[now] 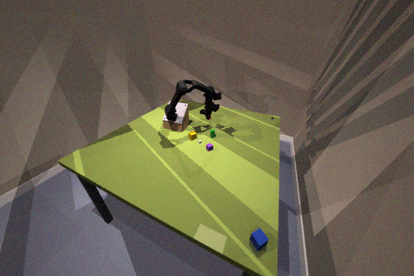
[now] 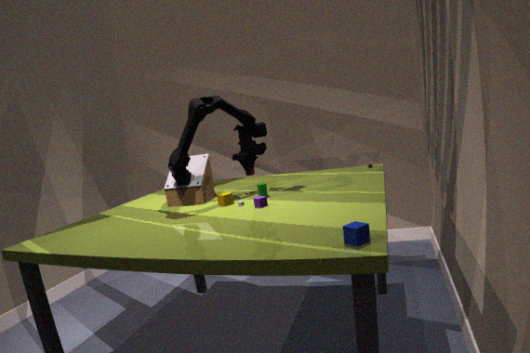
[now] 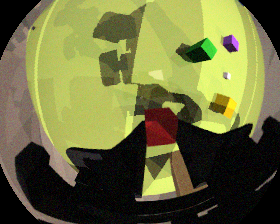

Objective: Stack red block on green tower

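Right now the tiny white piece is 24 cm to the right of my gripper tip and 8 cm below it. Also, from my gripper tip: red block 1 cm above; then purple block 29 cm to the right, 9 cm ahead, 7 cm below; then yellow block 19 cm to the right, 8 cm behind, 7 cm below.
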